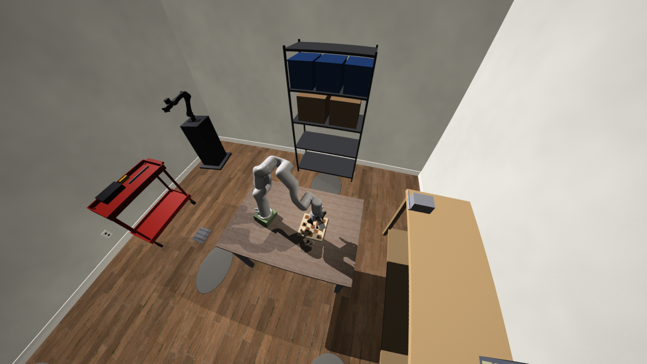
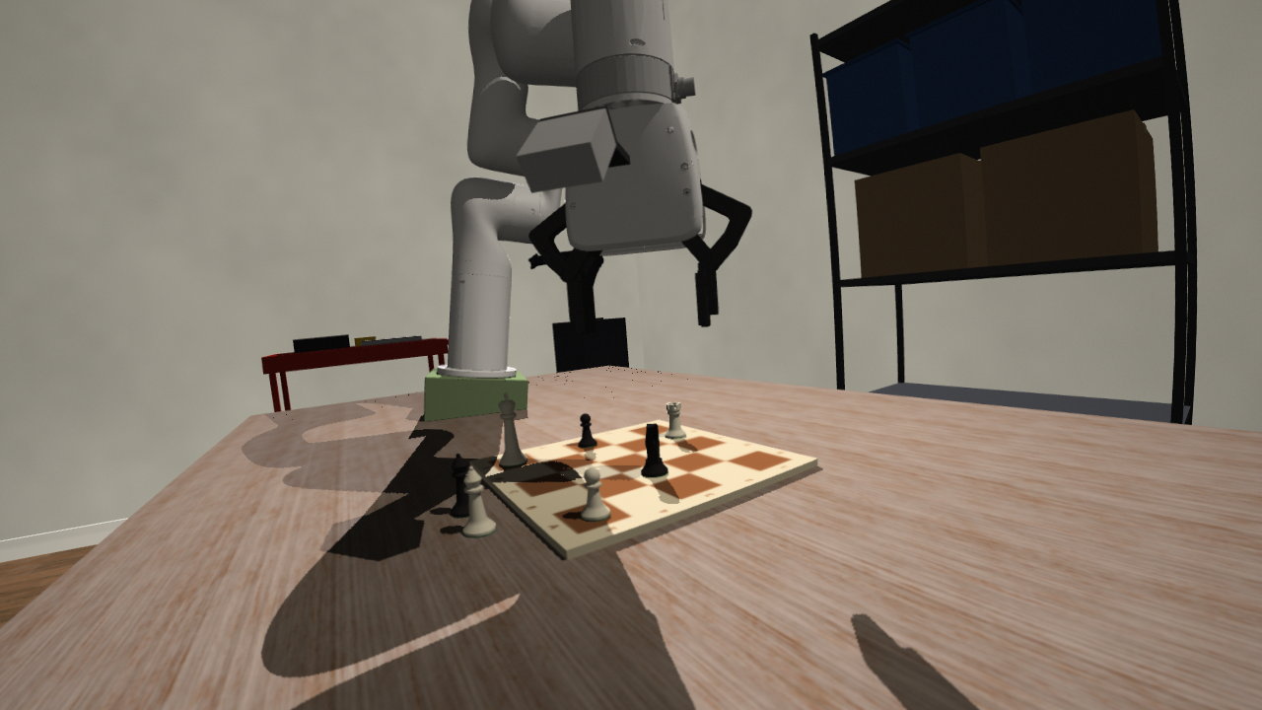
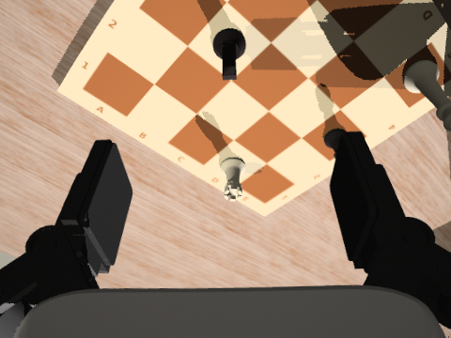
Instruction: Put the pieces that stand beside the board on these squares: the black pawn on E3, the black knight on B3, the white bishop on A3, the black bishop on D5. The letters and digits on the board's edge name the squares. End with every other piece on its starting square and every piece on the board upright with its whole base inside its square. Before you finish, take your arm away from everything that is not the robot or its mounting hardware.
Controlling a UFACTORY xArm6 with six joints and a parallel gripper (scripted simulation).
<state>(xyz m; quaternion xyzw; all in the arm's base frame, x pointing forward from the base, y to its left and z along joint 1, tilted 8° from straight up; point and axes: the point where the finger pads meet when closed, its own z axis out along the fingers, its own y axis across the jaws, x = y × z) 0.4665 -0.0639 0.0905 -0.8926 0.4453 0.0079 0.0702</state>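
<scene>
The white rook is 14 cm to the right of my hand, 11 cm below it and 2 cm behind it. Also, from my hand: chessboard 12 cm below, 4 cm behind, 1 cm to the left; white pawn 11 cm below, 8 cm to the right, 3 cm ahead; tall black piece 11 cm below.
</scene>
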